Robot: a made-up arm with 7 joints.
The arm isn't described. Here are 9 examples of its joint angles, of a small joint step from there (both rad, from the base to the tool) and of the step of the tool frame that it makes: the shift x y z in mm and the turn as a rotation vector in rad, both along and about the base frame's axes.
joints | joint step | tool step
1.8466 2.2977 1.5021 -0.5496 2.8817 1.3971 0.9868 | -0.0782 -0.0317 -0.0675 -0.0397 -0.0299 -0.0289 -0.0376 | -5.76 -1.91 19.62 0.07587 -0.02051 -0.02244
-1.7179 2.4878 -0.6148 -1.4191 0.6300 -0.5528 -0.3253 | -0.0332 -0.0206 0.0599 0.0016 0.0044 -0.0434 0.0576 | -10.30 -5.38 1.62 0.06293 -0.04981 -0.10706
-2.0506 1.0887 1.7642 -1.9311 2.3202 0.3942 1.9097 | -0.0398 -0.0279 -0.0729 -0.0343 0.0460 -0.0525 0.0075 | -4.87 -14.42 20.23 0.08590 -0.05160 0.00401
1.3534 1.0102 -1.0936 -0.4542 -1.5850 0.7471 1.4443 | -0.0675 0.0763 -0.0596 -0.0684 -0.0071 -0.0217 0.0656 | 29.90 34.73 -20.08 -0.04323 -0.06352 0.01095
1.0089 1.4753 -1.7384 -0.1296 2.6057 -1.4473 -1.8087 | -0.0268 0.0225 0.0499 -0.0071 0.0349 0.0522 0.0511 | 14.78 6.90 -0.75 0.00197 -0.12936 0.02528
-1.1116 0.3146 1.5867 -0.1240 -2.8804 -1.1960 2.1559 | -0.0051 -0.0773 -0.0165 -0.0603 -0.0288 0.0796 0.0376 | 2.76 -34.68 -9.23 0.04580 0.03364 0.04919
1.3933 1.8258 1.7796 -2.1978 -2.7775 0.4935 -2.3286 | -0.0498 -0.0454 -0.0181 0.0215 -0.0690 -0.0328 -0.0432 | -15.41 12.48 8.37 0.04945 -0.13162 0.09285
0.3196 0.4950 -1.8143 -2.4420 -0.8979 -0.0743 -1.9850 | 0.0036 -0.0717 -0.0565 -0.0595 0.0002 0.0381 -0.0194 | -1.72 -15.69 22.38 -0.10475 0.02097 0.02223
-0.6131 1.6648 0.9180 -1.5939 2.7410 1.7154 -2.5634 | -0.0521 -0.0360 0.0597 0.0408 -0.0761 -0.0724 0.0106 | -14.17 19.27 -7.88 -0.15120 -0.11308 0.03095
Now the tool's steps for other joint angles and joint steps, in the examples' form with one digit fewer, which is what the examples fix.
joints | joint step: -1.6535 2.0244 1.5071 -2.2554 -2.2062 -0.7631 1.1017 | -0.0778 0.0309 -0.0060 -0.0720 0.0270 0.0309 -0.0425
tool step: 5.1 -13.2 -26.0 -0.0074 -0.1240 0.1083
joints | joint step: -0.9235 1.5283 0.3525 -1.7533 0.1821 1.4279 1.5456 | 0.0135 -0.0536 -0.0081 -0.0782 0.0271 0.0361 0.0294
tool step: 14.3 -15.8 -20.0 -0.0129 0.0178 -0.0817
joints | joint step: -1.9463 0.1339 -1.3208 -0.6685 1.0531 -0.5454 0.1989 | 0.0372 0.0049 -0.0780 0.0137 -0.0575 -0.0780 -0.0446
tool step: 16.1 12.7 -28.0 0.0628 -0.1123 0.0119
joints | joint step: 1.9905 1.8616 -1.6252 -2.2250 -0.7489 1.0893 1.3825 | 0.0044 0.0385 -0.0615 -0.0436 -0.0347 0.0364 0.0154
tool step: 22.6 -1.2 7.3 -0.0030 0.0238 -0.0036
